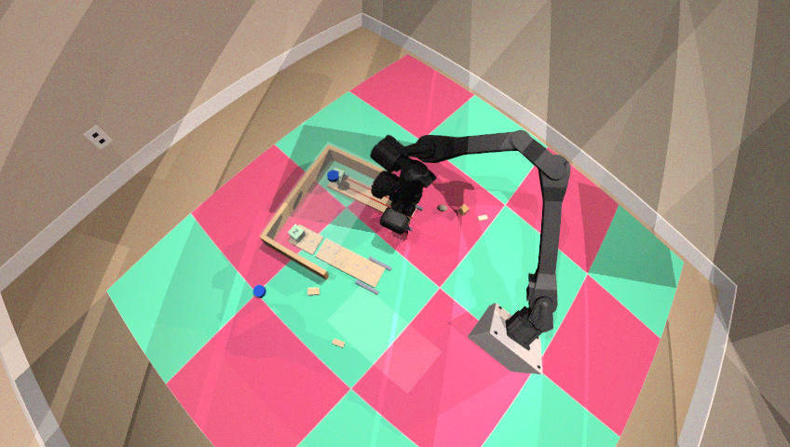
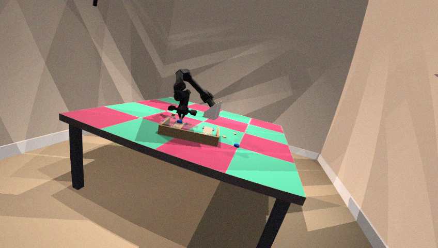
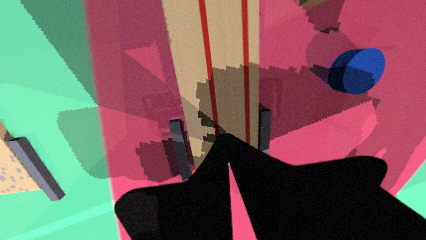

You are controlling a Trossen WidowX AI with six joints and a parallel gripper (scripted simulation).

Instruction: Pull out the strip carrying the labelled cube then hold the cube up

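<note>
Right now my gripper tip is 80 mm to the left of the grey pebble and 80 mm past it. Also, from my gripper tip: speckled strip: 200 mm to the left, 30 mm ahead.
</note>
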